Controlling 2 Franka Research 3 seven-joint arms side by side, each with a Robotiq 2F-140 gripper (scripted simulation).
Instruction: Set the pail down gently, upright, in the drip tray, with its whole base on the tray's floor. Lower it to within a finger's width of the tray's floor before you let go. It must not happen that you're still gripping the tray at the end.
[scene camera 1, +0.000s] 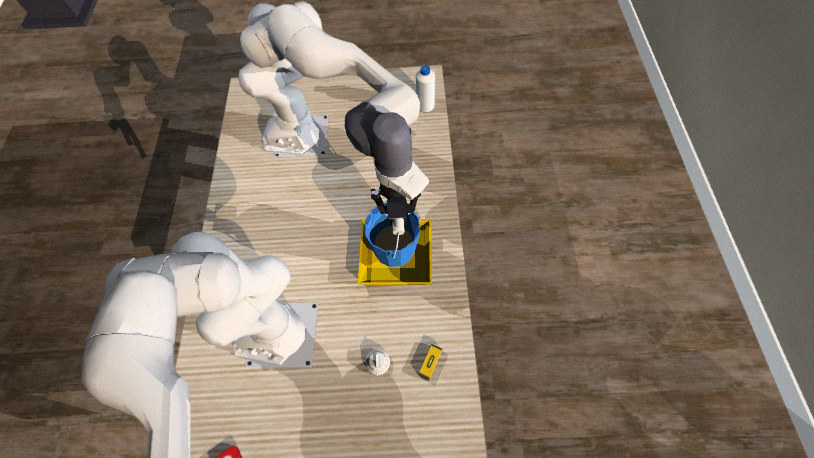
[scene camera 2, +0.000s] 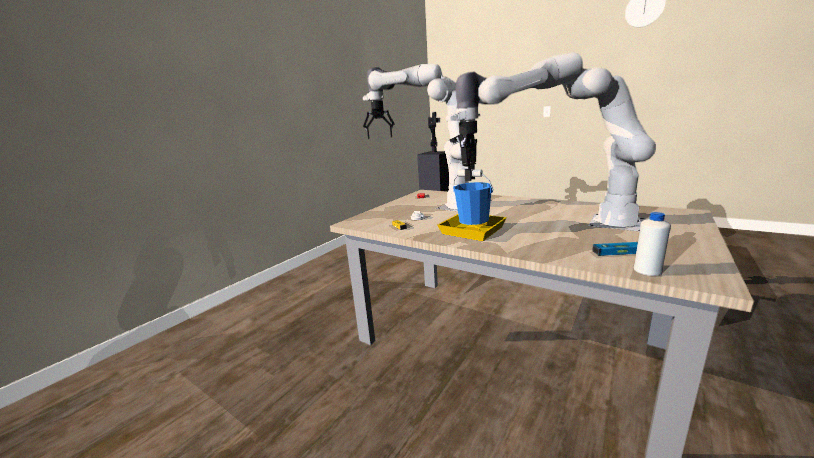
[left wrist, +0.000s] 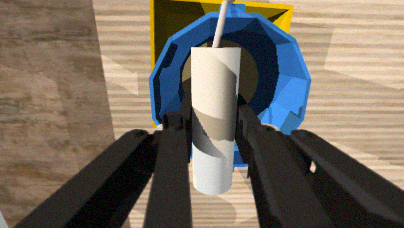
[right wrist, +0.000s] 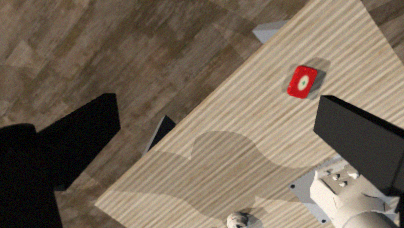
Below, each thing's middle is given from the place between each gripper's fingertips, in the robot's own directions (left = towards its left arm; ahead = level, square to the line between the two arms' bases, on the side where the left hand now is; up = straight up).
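Blue pail (scene camera 1: 379, 233): 9 cm below my left hand (scene camera 2: 470, 180), 2 cm behind it. White bottle (scene camera 2: 654, 232), from my left hand: 67 cm to the left, 11 cm ahead, 18 cm below. Yellow drip tray (scene camera 1: 418, 271): 2 cm behind my left hand, 26 cm below it.
Blue pail, from my right hand: 81 cm to the left, 36 cm ahead, 23 cm below. Yellow drip tray: 80 cm to the left of my right hand, 36 cm ahead of it, 40 cm below it.
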